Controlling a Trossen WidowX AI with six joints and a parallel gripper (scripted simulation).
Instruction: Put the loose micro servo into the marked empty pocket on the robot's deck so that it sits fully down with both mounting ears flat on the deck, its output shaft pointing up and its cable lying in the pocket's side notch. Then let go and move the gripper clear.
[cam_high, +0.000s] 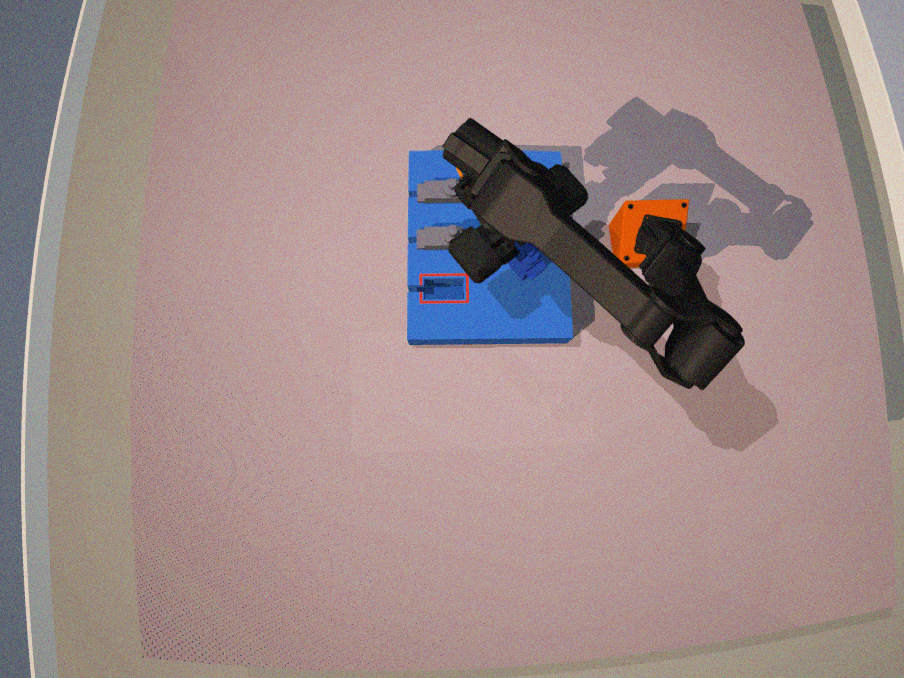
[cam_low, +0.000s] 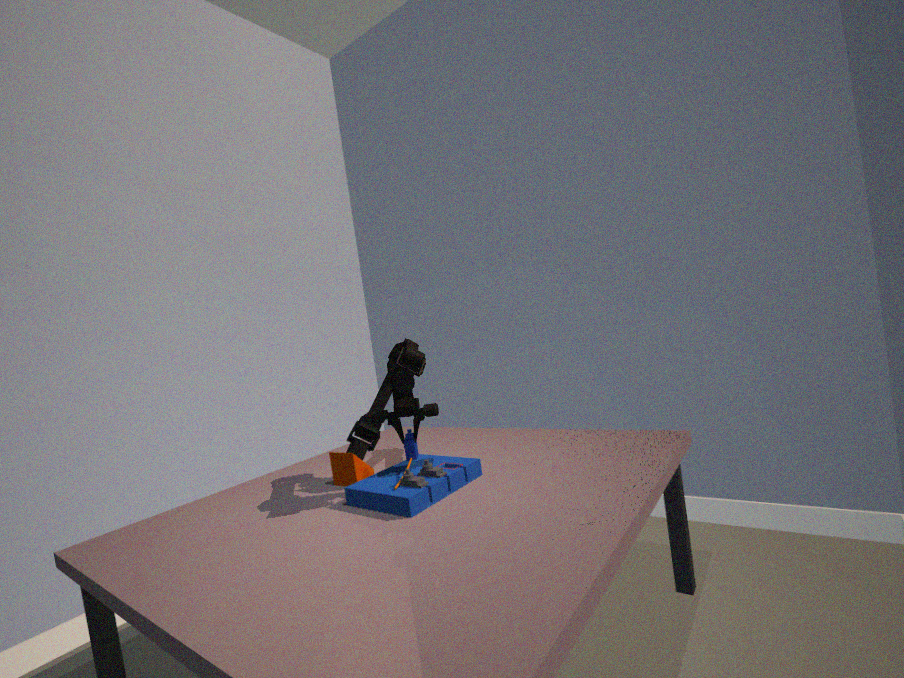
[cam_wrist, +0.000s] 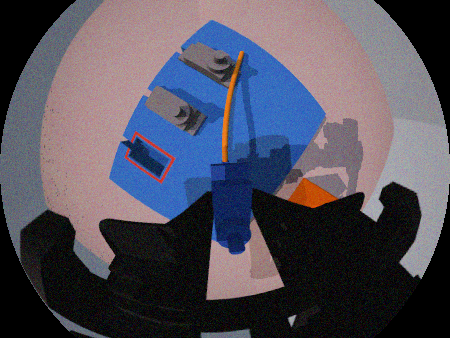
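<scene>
Right now the deck is 1 cm behind my gripper tip, 3 cm to the right of it and 10 cm below it.
</scene>
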